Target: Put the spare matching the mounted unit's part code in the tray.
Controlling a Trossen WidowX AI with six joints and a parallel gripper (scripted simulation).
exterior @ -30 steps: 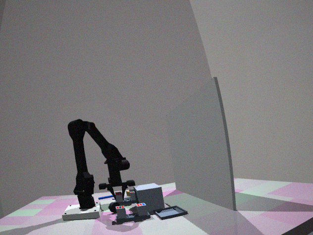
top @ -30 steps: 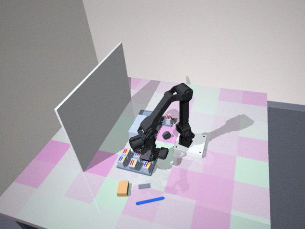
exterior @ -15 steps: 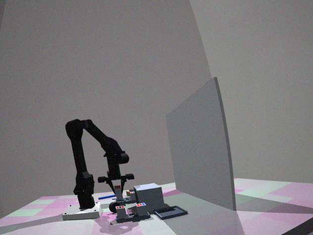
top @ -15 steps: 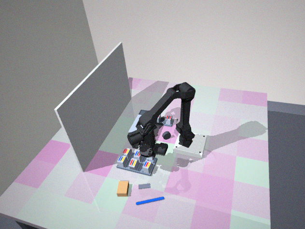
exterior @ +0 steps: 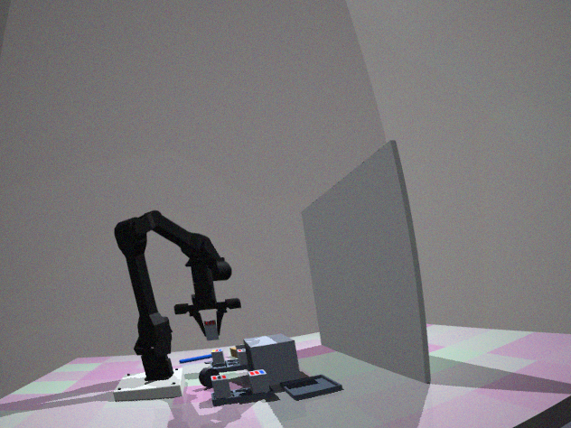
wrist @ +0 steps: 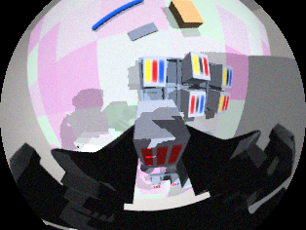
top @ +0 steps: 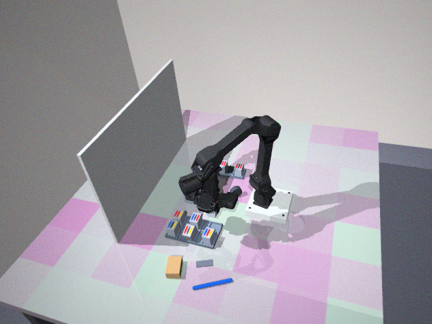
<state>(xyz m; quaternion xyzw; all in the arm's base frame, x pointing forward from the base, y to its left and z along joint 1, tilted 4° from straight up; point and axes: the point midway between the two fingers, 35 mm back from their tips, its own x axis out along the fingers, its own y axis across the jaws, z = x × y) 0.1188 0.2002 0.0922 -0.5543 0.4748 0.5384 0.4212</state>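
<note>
Right now my gripper tip is 240 mm short of the dark tray, 310 mm to the left of it and 100 mm above it. Round my gripper tip: black round object (20 mm ahead, 200 mm to the right, 80 mm below); then grey spare (30 mm above); then mounted unit (160 mm ahead, 140 mm to the right, 50 mm below).
</note>
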